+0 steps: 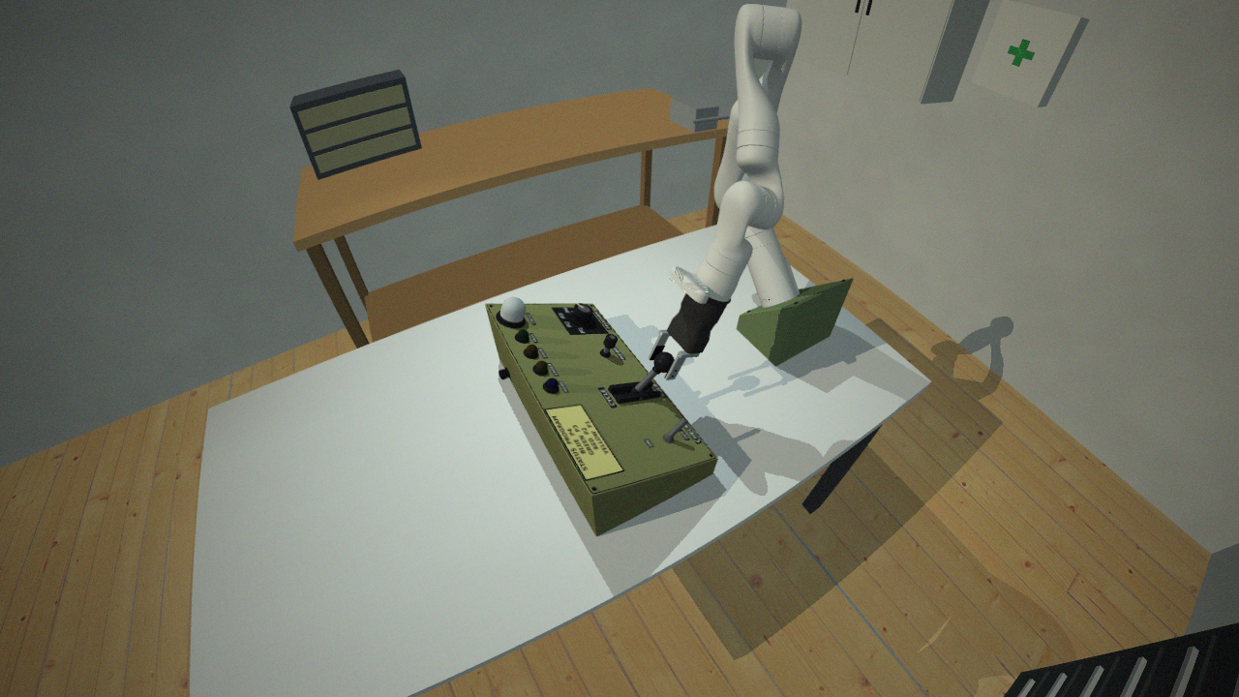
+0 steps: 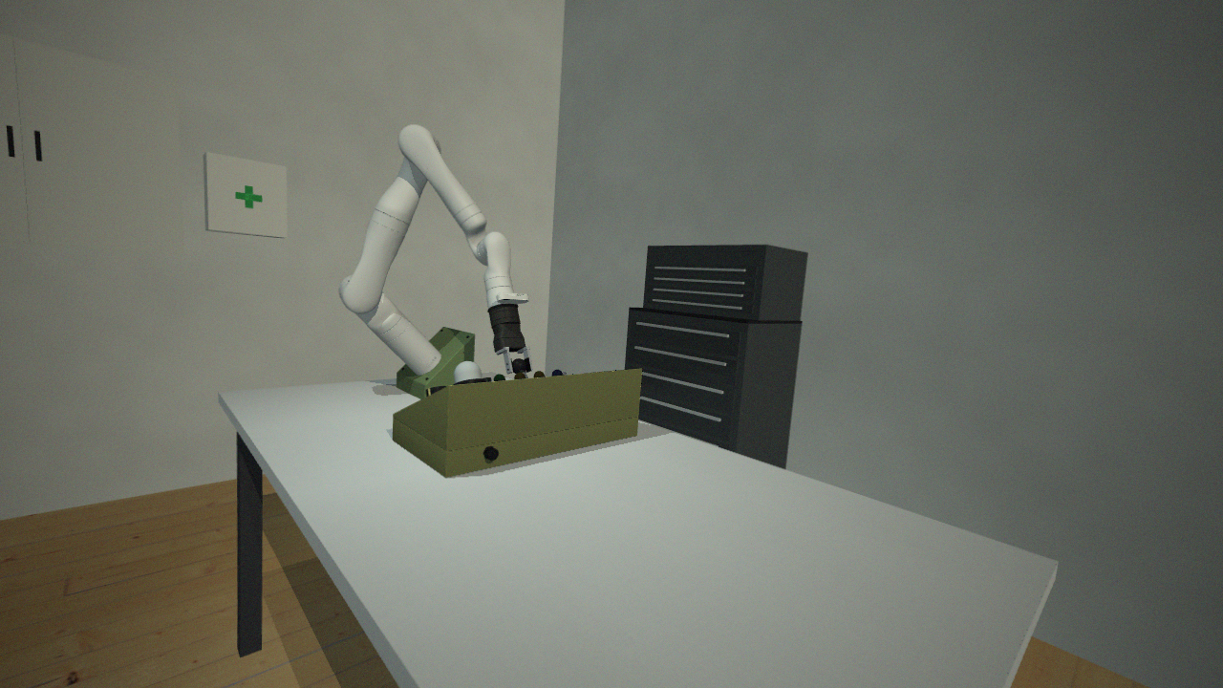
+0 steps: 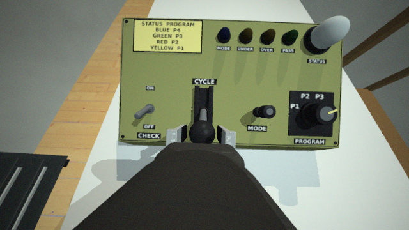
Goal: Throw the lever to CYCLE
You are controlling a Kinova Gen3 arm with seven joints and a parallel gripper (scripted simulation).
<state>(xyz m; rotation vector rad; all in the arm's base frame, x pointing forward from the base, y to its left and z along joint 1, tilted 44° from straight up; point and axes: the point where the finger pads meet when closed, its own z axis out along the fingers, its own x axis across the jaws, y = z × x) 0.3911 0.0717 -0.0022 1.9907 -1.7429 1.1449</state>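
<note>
Right now the lever is 3 cm below my hand and 3 cm ahead of it. From my hand the other things lie so: check toggle (12 cm to the left, 6 cm ahead, 4 cm below); olive console (9 cm ahead, 7 cm to the right, 6 cm below); mode button (12 cm to the right, 5 cm ahead, 3 cm below).
</note>
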